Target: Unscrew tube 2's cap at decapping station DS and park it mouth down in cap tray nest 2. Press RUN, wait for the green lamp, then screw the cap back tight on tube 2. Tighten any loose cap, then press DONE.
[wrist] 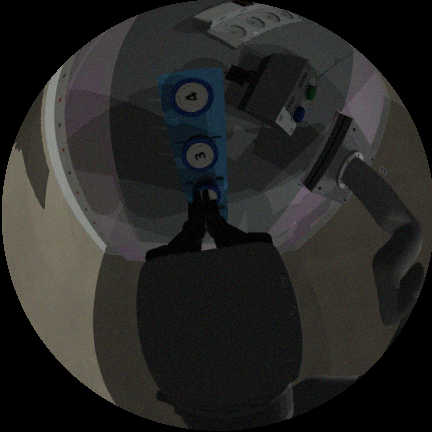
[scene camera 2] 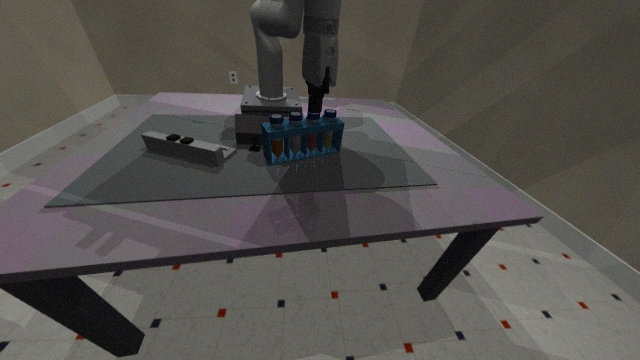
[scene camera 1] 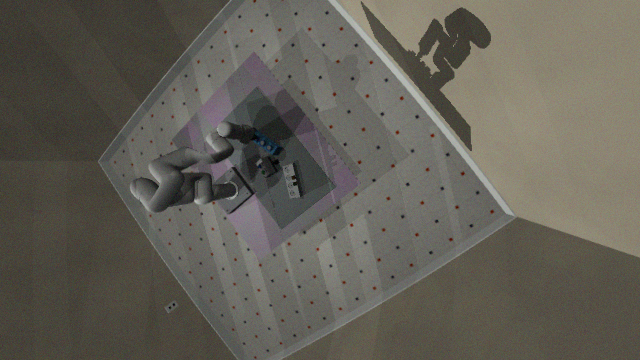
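Pixels of known places: gripper, fingertip midpoint: [wrist: 202,199] [scene camera 2: 314,112] [scene camera 1: 255,137]; arm's base, origin of the base link: [wrist: 349,169] [scene camera 2: 271,96] [scene camera 1: 230,190].
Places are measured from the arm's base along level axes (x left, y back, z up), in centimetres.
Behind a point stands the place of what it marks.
Observation:
A blue tube rack [scene camera 2: 304,143] [wrist: 171,86] {z 7.4, x 8.7, y -43.1 cm} [scene camera 1: 268,143] {z 7.4, x 10.3, y -41.8 cm} holds several capped tubes on the grey mat. In the wrist view caps 4 [wrist: 191,96] {z 7.4, x 9.0, y -41.4 cm} and 3 [wrist: 199,155] {z 7.6, x 13.6, y -39.1 cm} show their numbers. Tube 2's cap [wrist: 212,190] {z 7.4, x 17.1, y -36.3 cm} [scene camera 2: 313,116] {z 6.9, x 18.2, y -38.3 cm} sits on its tube, third from the left in scene camera 2. My gripper [wrist: 202,199] {z 7.6, x 18.4, y -37.1 cm} [scene camera 2: 315,108] {z 7.6, x 18.4, y -37.1 cm} is shut and empty. Its joined fingertips point straight down at the top of cap 2; I cannot tell if they touch it. Tube 1's cap [scene camera 2: 329,112] {z 7.4, x 22.5, y -35.8 cm} is hidden behind the fingers in the wrist view. All caps in view sit on their tubes.
The decapping station [wrist: 278,80] {z 1.7, x 1.2, y -33.3 cm} [scene camera 2: 246,127] {z 0.4, x -1.1, y -34.2 cm} [scene camera 1: 267,166] {z 2.3, x 0.6, y -33.0 cm}, a grey box with a green button [wrist: 310,92] {z 2.5, x -0.7, y -28.7 cm} and a blue button [wrist: 299,114] {z 2.5, x 3.5, y -28.4 cm}, stands beside the rack. The long grey cap tray [wrist: 225,22] [scene camera 2: 196,154] {z -2.5, x -10.7, y -46.2 cm} [scene camera 1: 291,180] {z -3.7, x -14.0, y -40.8 cm} lies farther off. The arm's base plate [scene camera 2: 271,101] {z -0.2, x 1.1, y -6.2 cm} is behind the rack.

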